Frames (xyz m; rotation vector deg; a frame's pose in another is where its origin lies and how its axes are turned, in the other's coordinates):
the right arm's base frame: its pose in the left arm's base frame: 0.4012 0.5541 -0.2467 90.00 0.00 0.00
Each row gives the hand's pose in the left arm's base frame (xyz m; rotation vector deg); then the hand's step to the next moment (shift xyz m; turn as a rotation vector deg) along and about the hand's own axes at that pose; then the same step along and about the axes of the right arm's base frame.
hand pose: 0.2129 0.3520 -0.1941 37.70 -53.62 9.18
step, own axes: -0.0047 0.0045 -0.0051 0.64 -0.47 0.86
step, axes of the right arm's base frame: -0.0011 -0.0038 -0.0073 -0.03 0.65 0.97
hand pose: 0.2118 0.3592 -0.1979 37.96 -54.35 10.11
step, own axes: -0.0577 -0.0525 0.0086 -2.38 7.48 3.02
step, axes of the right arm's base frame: -0.0178 -0.0661 0.0385 -6.62 2.66 -4.45
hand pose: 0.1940 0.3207 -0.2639 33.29 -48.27 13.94
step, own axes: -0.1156 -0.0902 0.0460 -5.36 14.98 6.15
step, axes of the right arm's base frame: -0.0659 -0.0986 0.0977 -13.71 4.93 -8.87
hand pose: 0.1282 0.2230 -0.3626 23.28 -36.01 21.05
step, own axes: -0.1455 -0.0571 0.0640 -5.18 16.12 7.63
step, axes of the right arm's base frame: -0.1148 -0.0588 0.1090 -14.81 6.42 -9.19
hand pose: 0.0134 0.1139 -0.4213 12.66 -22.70 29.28
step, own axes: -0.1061 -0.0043 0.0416 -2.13 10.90 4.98
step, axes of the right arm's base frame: -0.0955 -0.0076 0.0618 -8.86 4.76 -6.86
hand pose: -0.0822 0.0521 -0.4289 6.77 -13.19 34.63
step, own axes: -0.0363 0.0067 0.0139 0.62 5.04 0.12
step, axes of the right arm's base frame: -0.0353 0.0047 0.0169 -2.42 0.49 -4.44
